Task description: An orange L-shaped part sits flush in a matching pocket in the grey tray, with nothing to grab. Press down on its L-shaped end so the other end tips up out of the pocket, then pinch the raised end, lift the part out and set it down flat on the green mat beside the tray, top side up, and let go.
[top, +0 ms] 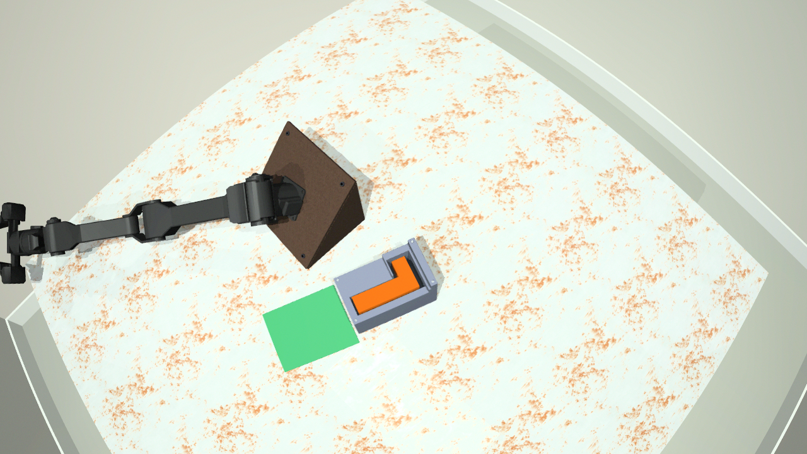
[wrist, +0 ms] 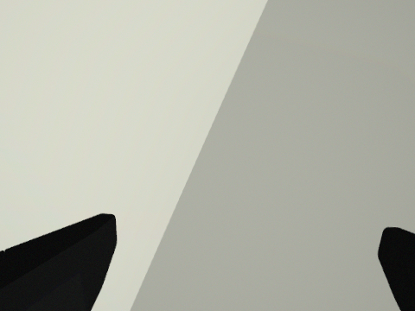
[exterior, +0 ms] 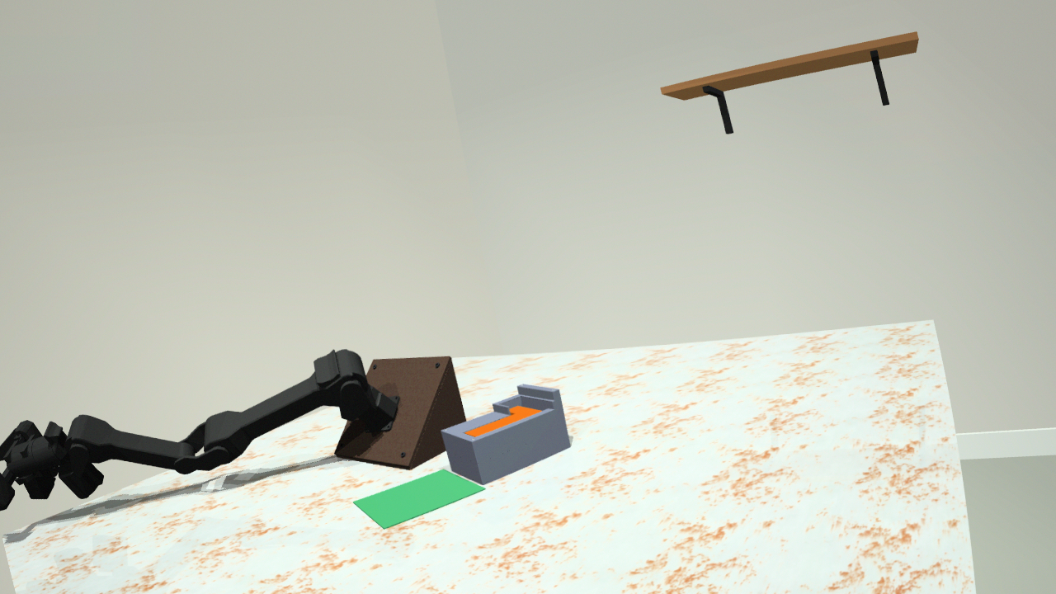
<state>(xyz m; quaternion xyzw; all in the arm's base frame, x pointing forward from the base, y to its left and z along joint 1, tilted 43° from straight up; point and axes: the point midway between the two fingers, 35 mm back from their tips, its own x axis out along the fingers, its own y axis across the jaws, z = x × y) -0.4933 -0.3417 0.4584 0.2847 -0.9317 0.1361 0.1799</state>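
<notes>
Right now my gripper tip is 78 cm short of the orange L-shaped part, 58 cm to the right of it and 7 cm above it. Also, from my gripper tip: green mat 71 cm ahead, 43 cm to the left, 13 cm below.
</notes>
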